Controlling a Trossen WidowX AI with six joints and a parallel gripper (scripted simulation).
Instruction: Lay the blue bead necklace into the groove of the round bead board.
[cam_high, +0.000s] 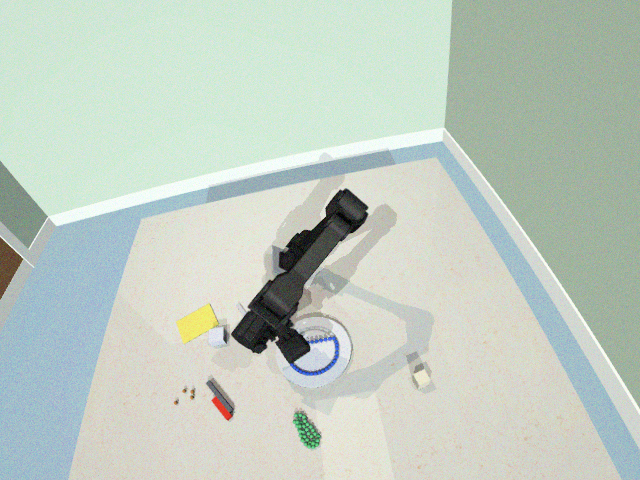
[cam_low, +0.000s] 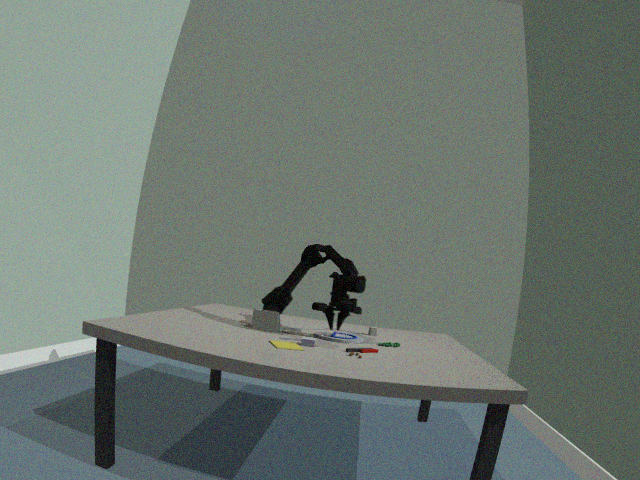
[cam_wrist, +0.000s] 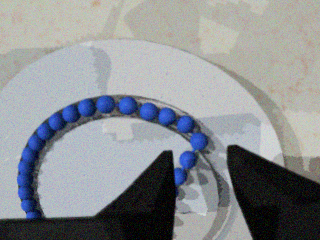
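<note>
Now: gripper tip 6 cm to the right of the round bead board, 3 cm above it and 1 cm short of it. Round my gripper tip: white cube (21 cm to the right, 5 cm behind, 3 cm below); then grey tool (18 cm to the right, 14 cm ahead, 3 cm below); then stick (13 cm to the right, 12 cm behind, 4 cm below).
</note>
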